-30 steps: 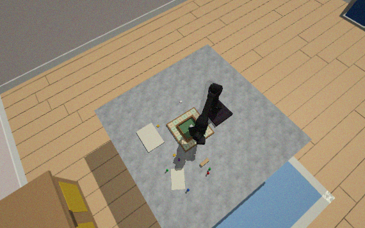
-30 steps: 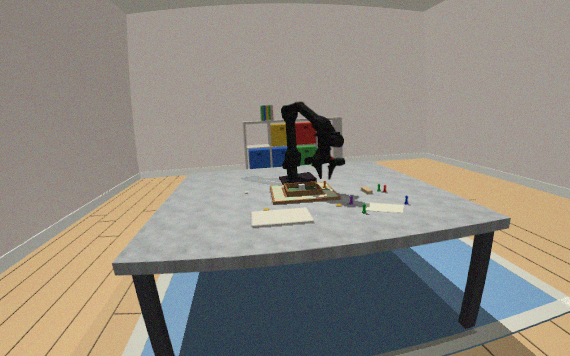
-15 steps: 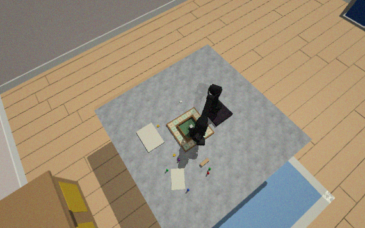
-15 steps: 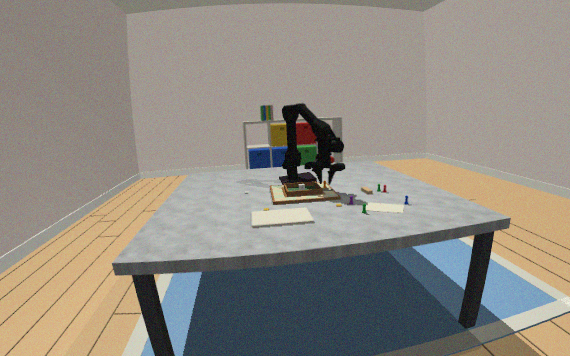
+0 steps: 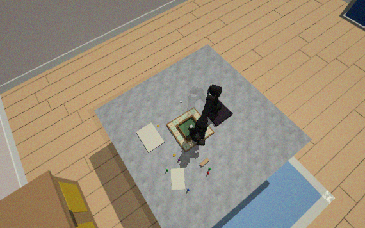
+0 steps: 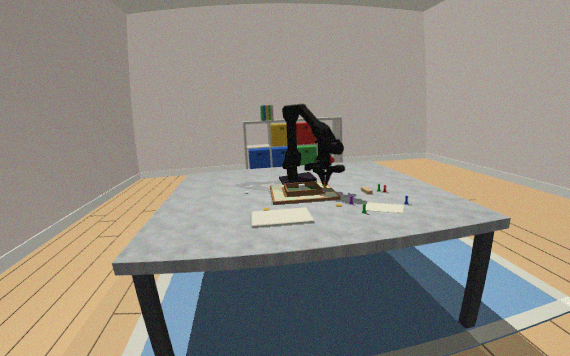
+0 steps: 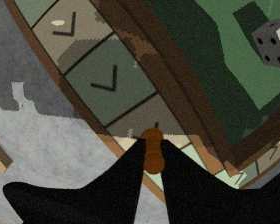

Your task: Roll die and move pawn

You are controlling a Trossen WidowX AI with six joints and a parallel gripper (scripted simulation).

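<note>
Now: the white die 11 cm to the right of my gripper tip and 1 cm behind it. The rest, counted from my gripper tip: orange pawn: 1 cm above; small wooden block: 15 cm to the left, 13 cm ahead, 1 cm below; green dice tray: 11 cm to the right, 1 cm below.
</note>
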